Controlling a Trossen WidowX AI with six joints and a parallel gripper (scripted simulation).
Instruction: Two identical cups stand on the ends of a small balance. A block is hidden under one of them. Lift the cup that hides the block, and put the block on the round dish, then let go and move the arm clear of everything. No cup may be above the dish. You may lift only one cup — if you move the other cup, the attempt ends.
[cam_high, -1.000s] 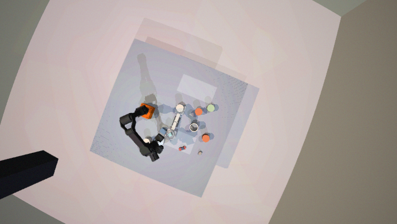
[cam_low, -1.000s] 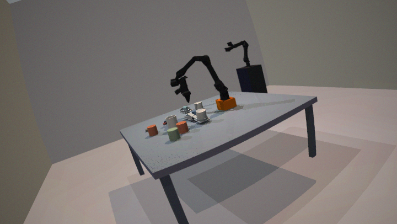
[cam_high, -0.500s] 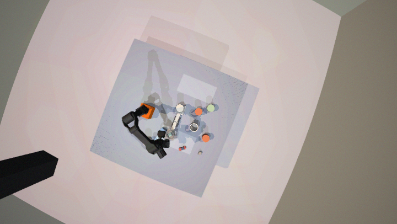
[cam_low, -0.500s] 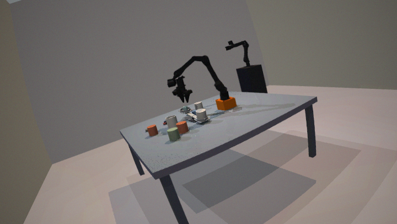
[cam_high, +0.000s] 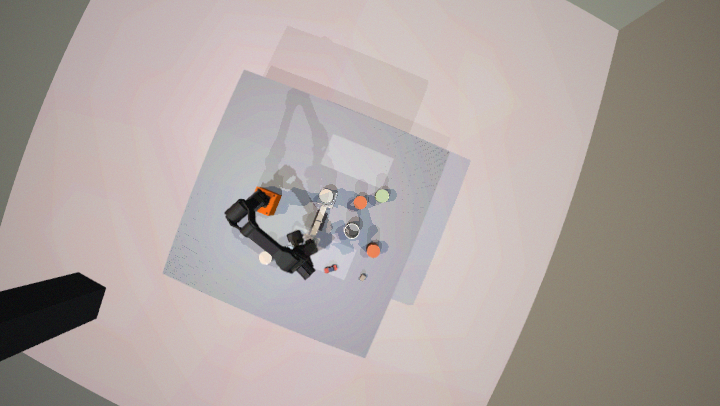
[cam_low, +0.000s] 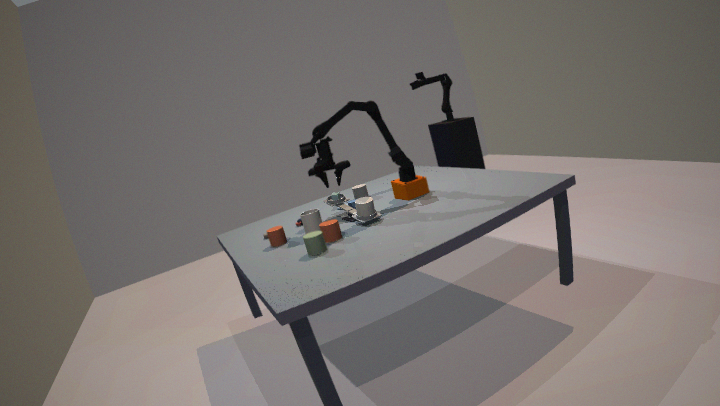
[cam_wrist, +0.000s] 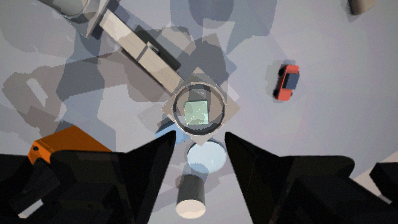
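The green block lies 4 cm below my gripper tip, 1 cm to the left of it and 1 cm ahead of it. The rest, counted from my gripper tip: balance beam (14 cm to the left, 9 cm below); blue block (11 cm below, 8 cm behind); round pale dish (13 cm below, 11 cm to the right, 8 cm behind).
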